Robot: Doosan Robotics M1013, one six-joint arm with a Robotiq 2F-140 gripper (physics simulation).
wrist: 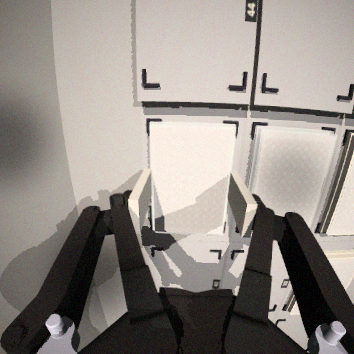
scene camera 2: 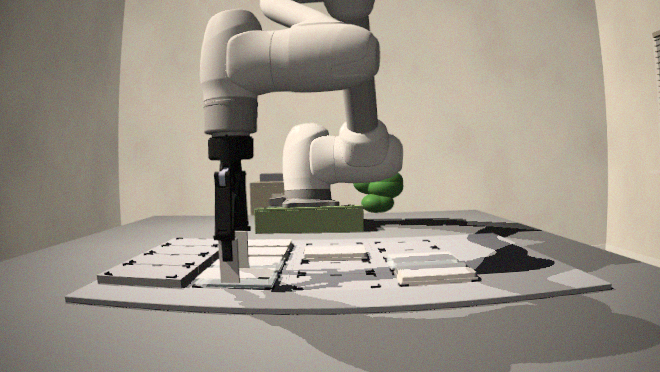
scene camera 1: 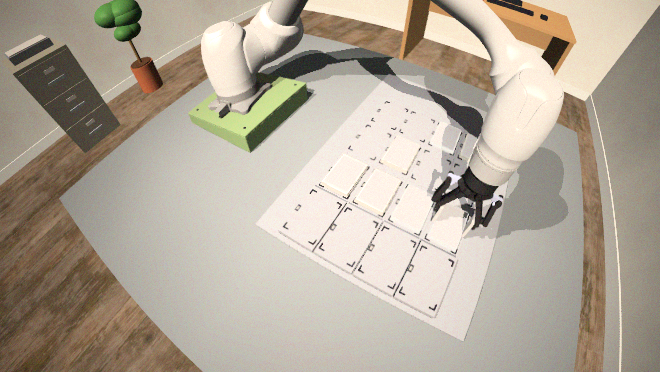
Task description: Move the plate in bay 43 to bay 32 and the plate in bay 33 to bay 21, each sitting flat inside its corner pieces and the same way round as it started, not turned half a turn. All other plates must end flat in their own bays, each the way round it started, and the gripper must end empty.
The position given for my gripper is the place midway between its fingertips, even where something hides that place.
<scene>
I see my gripper [scene camera 2: 235, 276], a raised bay 44 [scene camera 1: 424, 287] and a bay 32 [scene camera 1: 433, 170].
My gripper shows as well in the wrist view [wrist: 189, 182] and in scene camera 1 [scene camera 1: 449, 225]. The raised bay 44 also shows in the wrist view [wrist: 194, 58] and in scene camera 2 [scene camera 2: 137, 274]. The bay 32 shows as well in the wrist view [wrist: 234, 267] and in scene camera 2 [scene camera 2: 310, 268].
</scene>
